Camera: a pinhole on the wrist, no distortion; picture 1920 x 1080 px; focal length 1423.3 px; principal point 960.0 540.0 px. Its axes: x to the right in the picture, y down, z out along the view. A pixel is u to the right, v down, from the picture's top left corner.
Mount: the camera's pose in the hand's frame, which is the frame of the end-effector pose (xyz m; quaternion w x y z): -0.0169 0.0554 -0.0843 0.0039 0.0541 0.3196 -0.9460
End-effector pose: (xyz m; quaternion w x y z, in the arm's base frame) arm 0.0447 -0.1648 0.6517 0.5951 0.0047 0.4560 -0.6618
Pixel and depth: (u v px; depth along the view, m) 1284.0 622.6 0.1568
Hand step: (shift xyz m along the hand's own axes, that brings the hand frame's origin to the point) -0.0677 -0.0457 0.0303
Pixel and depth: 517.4 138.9 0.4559
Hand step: 0.0731 -0.1221 0.3683
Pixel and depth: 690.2 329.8 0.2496
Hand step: 0.0037 -0.0676 0.1401
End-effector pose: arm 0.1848 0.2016 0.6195 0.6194 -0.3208 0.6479 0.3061
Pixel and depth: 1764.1 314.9 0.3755
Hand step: -0.2678 -0.1188 0.2259
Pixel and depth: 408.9 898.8 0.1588
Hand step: 0.0300 -0.0742 0.0234
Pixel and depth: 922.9 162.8 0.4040
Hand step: -0.0513 -0.1042 0.3006
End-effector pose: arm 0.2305 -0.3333 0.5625 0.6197 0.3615 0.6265 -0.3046
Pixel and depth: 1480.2 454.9 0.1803
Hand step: -0.1009 -0.0433 0.0577
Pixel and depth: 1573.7 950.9 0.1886
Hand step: -0.1143 -0.0998 0.0232
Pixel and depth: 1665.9 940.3 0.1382
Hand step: -0.0972 -0.0573 -0.0058
